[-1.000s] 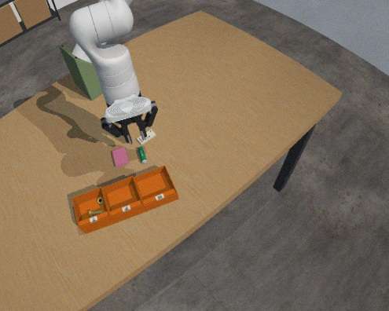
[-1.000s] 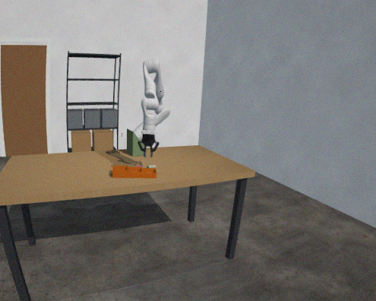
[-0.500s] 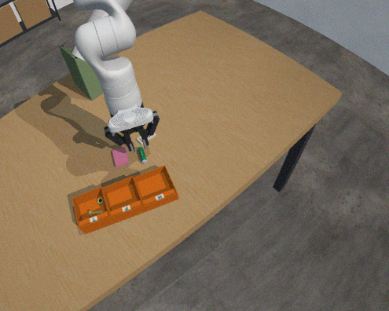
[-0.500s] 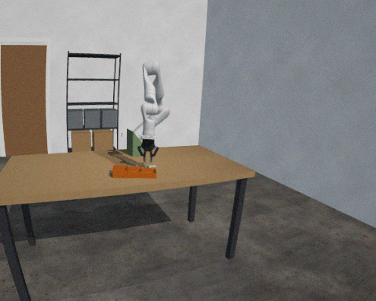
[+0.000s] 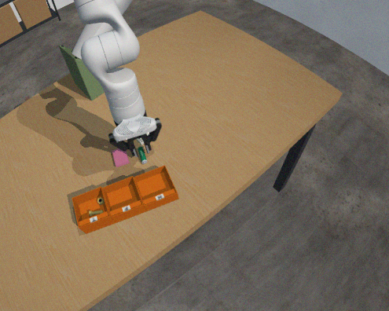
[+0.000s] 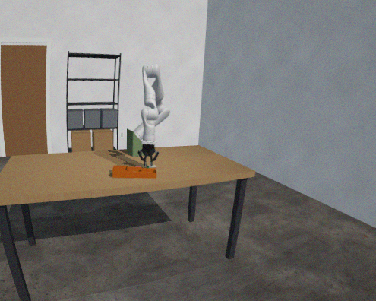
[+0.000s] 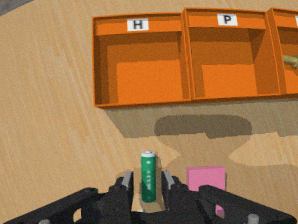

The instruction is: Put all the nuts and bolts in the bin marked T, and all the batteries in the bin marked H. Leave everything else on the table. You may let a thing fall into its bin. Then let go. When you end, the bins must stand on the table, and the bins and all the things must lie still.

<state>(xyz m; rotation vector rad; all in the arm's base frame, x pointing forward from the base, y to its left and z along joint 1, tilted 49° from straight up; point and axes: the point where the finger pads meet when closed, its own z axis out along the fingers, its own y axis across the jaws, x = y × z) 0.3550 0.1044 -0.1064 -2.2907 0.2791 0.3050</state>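
Now: the green battery 3 cm below my hand. From my hand the other things lie so: pink eraser 3 cm behind, 5 cm to the right, 3 cm below; then orange bin unit 9 cm ahead, 11 cm to the right, 1 cm below; then white domino 5 cm behind, 4 cm to the left, 3 cm below.
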